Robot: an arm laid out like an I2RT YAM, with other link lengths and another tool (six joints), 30 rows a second.
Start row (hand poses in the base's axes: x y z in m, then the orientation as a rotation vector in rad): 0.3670, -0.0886, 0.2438, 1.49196, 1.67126, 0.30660
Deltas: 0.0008, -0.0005, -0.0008, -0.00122, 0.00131, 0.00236; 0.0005, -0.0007, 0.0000, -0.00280, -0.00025, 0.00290; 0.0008, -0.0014, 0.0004, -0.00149, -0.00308, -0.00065; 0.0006, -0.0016, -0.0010, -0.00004, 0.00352, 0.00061; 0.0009, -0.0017, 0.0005, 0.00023, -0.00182, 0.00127; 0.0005, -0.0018, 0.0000, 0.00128, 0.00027, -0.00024; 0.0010, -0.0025, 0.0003, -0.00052, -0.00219, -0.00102; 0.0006, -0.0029, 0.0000, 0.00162, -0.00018, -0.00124; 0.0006, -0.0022, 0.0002, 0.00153, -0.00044, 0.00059; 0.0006, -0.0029, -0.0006, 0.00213, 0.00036, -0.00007; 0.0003, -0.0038, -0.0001, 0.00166, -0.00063, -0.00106; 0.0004, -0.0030, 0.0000, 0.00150, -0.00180, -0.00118; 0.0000, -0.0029, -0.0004, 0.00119, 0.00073, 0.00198
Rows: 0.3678, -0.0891, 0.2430, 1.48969, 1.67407, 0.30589; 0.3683, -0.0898, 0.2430, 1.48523, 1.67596, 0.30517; 0.3691, -0.0912, 0.2434, 1.48348, 1.67290, 0.30565; 0.3697, -0.0928, 0.2424, 1.48430, 1.67616, 0.30350; 0.3706, -0.0945, 0.2429, 1.48277, 1.67574, 0.30566; 0.3711, -0.0963, 0.2429, 1.48400, 1.67586, 0.30647; 0.3721, -0.0988, 0.2432, 1.48360, 1.67329, 0.30698; 0.3727, -0.1017, 0.2432, 1.48571, 1.67229, 0.30785; 0.3733, -0.1039, 0.2434, 1.48620, 1.67252, 0.30982; 0.3739, -0.1068, 0.2428, 1.48796, 1.67290, 0.31140; 0.3742, -0.1106, 0.2427, 1.48978, 1.67168, 0.31272; 0.3746, -0.1136, 0.2427, 1.49113, 1.66943, 0.31465; 0.3746, -0.1165, 0.2423, 1.49072, 1.67166, 0.31626
